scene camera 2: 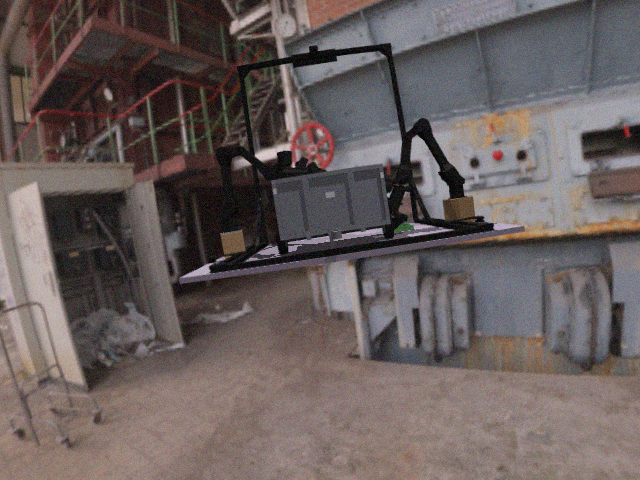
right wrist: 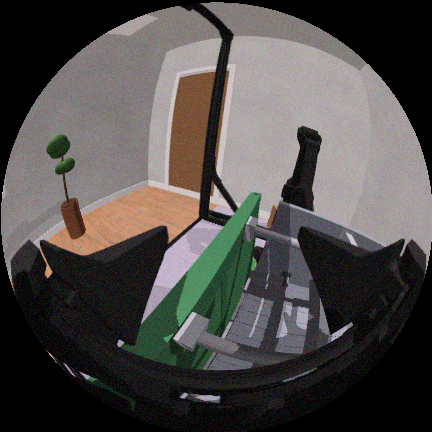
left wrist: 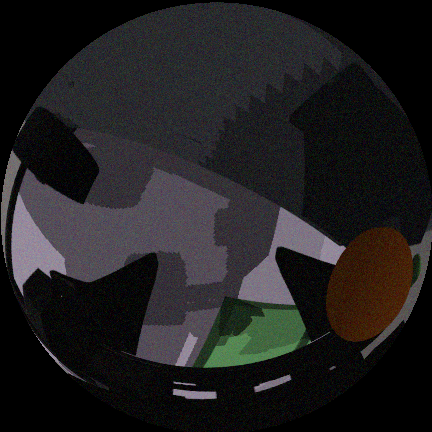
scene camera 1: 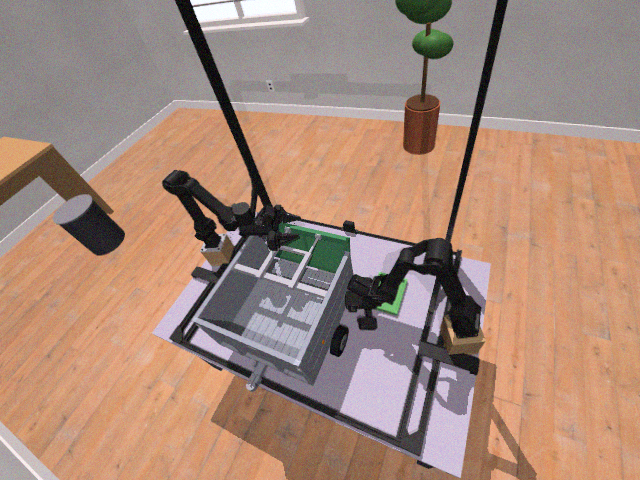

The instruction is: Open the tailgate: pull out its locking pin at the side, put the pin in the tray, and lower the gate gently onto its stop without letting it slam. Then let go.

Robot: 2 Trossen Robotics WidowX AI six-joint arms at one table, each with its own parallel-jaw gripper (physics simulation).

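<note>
The green tailgate stands upright at the far end of the grey trailer. The pin's round orange head is close to the left wrist camera, beside a dark block on the trailer's side; its shaft is hidden. My left gripper is open at the trailer's side, with nothing between its fingers; the pin head lies in front of its right-hand finger in that wrist view. The green tray lies partly behind the left gripper. My right gripper is open above the tailgate's top edge, apart from it.
Two grey bars with block ends reach to the tailgate's inner face. A trailer wheel stands near the left gripper. Black frame posts rise at both sides of the table.
</note>
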